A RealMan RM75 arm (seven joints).
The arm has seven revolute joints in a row. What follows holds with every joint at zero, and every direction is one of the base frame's. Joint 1 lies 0.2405 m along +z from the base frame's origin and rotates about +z. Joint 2 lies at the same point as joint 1 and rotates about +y. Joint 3 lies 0.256 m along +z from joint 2 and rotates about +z. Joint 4 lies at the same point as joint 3 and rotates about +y. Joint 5 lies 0.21 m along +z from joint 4 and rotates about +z. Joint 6 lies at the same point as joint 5 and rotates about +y. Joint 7 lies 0.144 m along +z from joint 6 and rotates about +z. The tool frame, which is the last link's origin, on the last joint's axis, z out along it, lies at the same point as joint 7; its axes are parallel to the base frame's.
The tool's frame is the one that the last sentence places.
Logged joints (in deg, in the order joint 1, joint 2, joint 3, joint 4, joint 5, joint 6, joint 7), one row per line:
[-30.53, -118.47, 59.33, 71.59, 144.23, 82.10, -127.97]
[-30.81, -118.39, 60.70, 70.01, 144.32, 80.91, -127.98]
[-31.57, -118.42, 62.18, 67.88, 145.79, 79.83, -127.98]
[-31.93, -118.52, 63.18, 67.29, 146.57, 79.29, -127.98]
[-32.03, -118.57, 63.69, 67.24, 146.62, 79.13, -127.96]
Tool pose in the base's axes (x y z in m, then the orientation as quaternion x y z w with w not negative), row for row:
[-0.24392, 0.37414, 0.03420, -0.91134, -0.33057, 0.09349, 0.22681]
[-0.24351, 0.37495, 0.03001, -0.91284, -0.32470, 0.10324, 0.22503]
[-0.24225, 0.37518, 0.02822, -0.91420, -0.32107, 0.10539, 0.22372]
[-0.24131, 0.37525, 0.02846, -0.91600, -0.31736, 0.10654, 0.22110]
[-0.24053, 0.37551, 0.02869, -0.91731, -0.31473, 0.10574, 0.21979]
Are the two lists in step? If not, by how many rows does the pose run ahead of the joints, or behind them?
The pose runs 2 rows ahead of the joints: the pose in row i belongs to the joints in row i + 2.
